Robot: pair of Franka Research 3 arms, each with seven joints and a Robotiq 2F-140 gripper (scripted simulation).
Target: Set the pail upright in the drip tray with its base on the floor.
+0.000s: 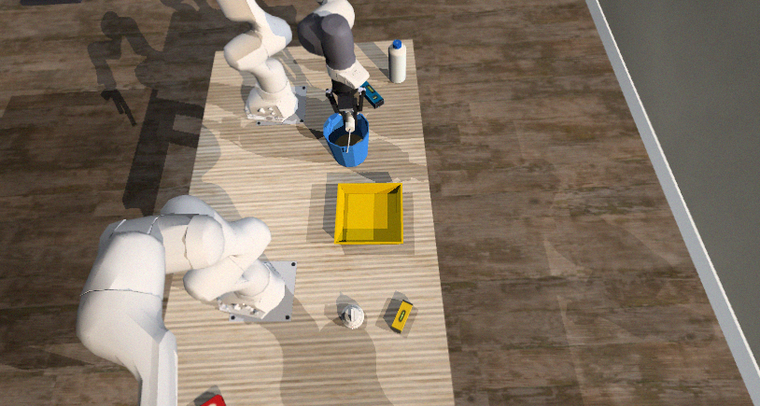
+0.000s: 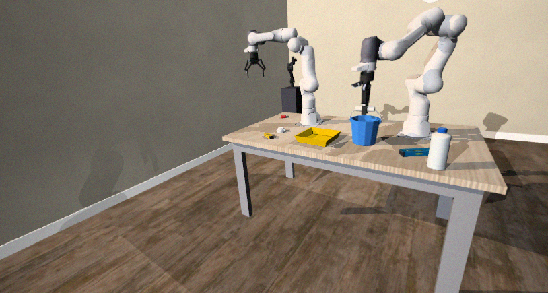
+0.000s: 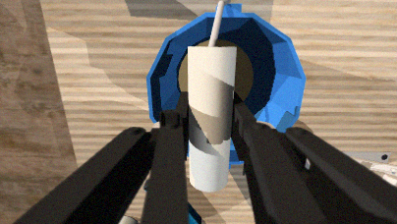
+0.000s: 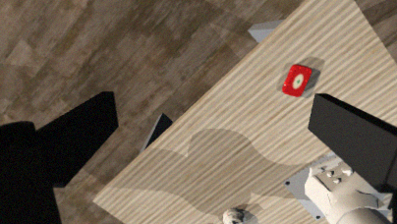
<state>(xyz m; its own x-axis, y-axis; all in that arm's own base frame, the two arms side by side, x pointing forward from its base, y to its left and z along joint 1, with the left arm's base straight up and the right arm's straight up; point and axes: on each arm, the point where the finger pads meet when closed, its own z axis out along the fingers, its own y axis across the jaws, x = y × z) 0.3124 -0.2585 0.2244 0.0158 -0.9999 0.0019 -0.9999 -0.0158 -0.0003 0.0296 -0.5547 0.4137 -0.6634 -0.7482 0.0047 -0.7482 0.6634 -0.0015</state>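
My left hand is 90 mm above the blue pail and 10 mm past it. The rest, counted from my left hand: white bottle: 380 mm to the left, 190 mm ahead, 130 mm below; white handle grip: 30 mm below, 10 mm behind; yellow drip tray: 290 mm to the right, 210 mm below, 50 mm ahead.
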